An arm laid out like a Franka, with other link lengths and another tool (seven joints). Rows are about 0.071 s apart.
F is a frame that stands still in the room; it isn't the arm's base.
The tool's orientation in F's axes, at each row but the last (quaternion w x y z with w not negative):
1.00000 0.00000 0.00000 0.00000
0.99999 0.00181 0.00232 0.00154
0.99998 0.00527 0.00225 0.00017
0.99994 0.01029 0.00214 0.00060
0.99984 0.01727 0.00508 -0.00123
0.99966 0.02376 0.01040 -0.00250
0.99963 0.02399 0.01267 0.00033
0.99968 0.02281 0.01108 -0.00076
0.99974 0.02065 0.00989 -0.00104
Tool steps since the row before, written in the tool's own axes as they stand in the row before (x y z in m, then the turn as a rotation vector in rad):
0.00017 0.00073 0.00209 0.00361 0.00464 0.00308
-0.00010 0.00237 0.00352 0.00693 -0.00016 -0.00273
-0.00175 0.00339 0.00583 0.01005 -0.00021 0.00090
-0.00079 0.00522 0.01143 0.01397 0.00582 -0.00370
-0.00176 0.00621 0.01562 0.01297 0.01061 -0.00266
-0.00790 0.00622 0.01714 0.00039 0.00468 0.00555
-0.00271 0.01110 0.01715 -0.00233 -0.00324 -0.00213
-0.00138 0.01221 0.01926 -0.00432 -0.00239 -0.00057
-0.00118 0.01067 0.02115 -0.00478 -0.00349 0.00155
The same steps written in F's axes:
0.00017 0.00073 0.00209 0.00361 0.00464 0.00308
-0.00009 0.00236 0.00353 0.00692 -0.00013 -0.00276
-0.00172 0.00333 0.00587 0.01005 -0.00022 0.00085
-0.00075 0.00498 0.01154 0.01395 0.00591 -0.00364
-0.00159 0.00567 0.01584 0.01297 0.01067 -0.00242
-0.00751 0.00543 0.01758 0.00053 0.00441 0.00576
-0.00228 0.01026 0.01773 -0.00238 -0.00314 -0.00222
-0.00093 0.01132 0.01982 -0.00434 -0.00236 -0.00058
-0.00074 0.00979 0.02159 -0.00476 -0.00354 0.00150

